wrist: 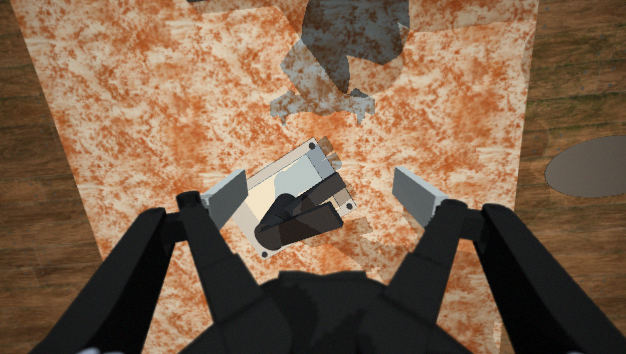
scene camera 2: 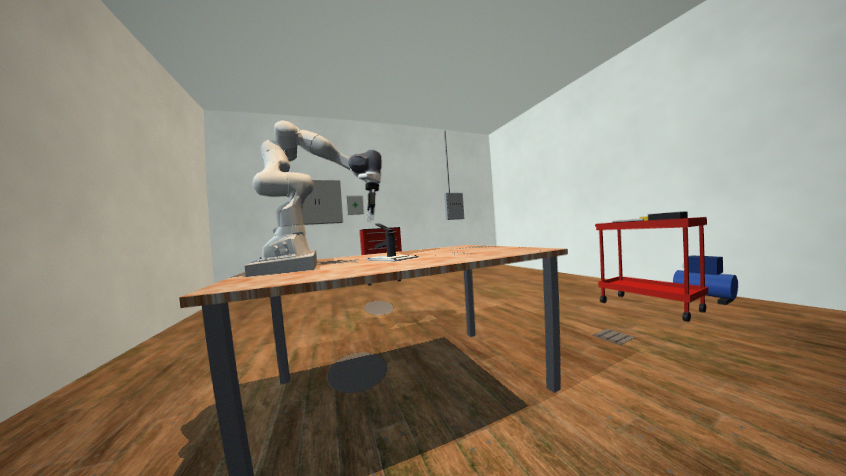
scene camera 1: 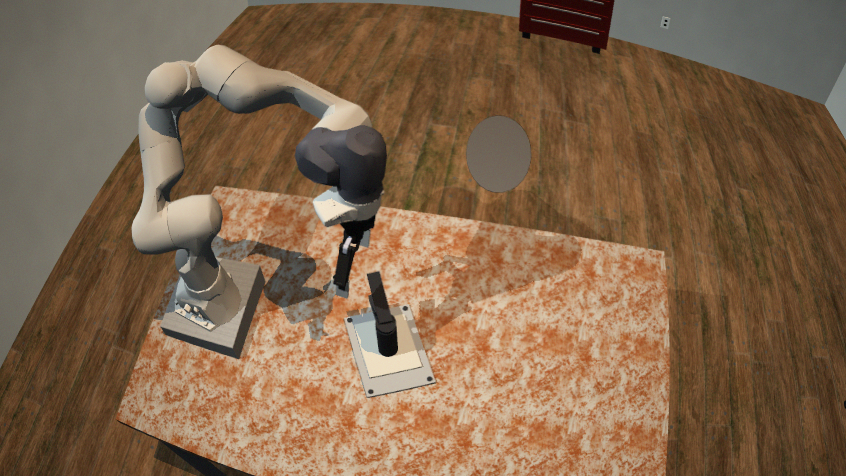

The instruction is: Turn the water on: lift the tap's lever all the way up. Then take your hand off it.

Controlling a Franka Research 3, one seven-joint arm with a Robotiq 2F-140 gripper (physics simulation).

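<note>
The black tap (scene camera 1: 386, 340) (scene camera 2: 391, 243) (wrist: 274, 217) stands upright on a pale plate (scene camera 1: 399, 387) with dark corner bolts. Its lever (scene camera 1: 373, 285) (scene camera 2: 384, 226) (wrist: 305, 226) slopes up from the top of the tap body to its free end, which points toward the arm's side in scene camera 2. The spout (scene camera 2: 381, 244) (wrist: 322, 189) is lower on the body; in the wrist view it shows beside the lever. My gripper (scene camera 1: 341, 286) (scene camera 2: 370, 217) (wrist: 319, 181) points down, open and empty, above and slightly to the left of the lever's free end in scene camera 2, apart from it.
The tap's plate lies on the orange-and-white table (scene camera 1: 532, 384) (scene camera 2: 354, 277). The arm's grey base block (scene camera 1: 245, 307) (scene camera 2: 281, 265) stands at the left. Beyond the table are a red drawer cabinet (scene camera 1: 564, 26), a red cart (scene camera 2: 650, 288) and a blue tank (scene camera 2: 722, 285).
</note>
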